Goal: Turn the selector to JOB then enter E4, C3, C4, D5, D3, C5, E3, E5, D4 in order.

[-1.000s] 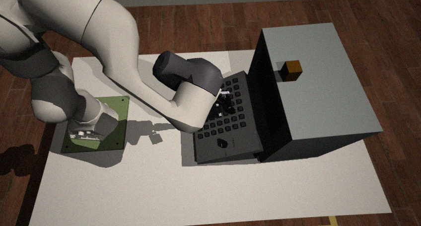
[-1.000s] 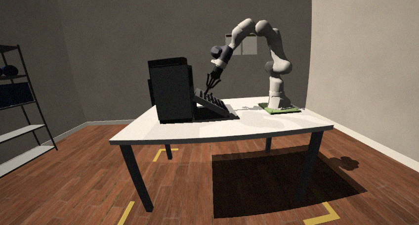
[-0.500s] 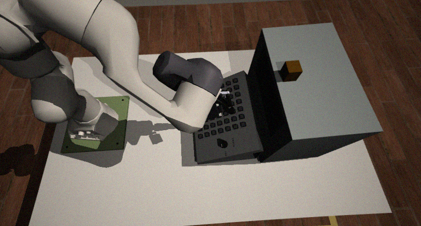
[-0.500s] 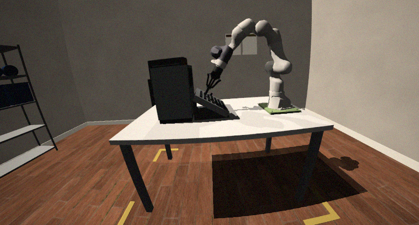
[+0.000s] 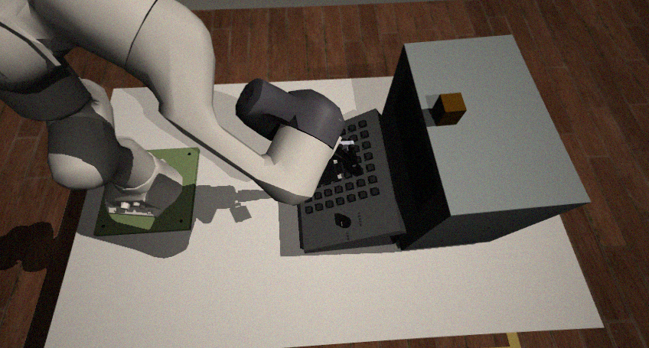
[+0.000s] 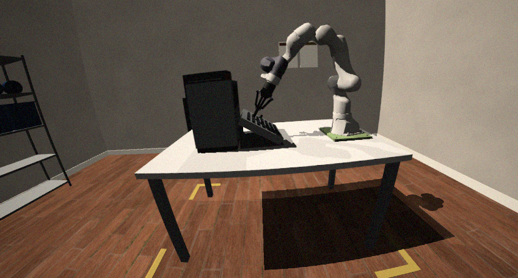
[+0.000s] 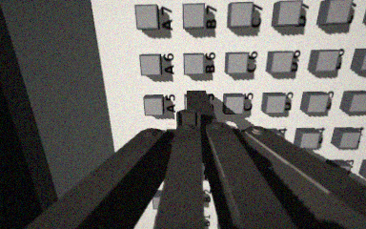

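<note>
Right now my hand is 5 cm above the c6 key, 3 cm to the left of it and 1 cm past it. Round my hand: a5 key (5 cm ahead, 1 cm below); key C5 (5 cm below, 1 cm behind); a7 key (7 cm to the right, 5 cm ahead, 1 cm below).
</note>
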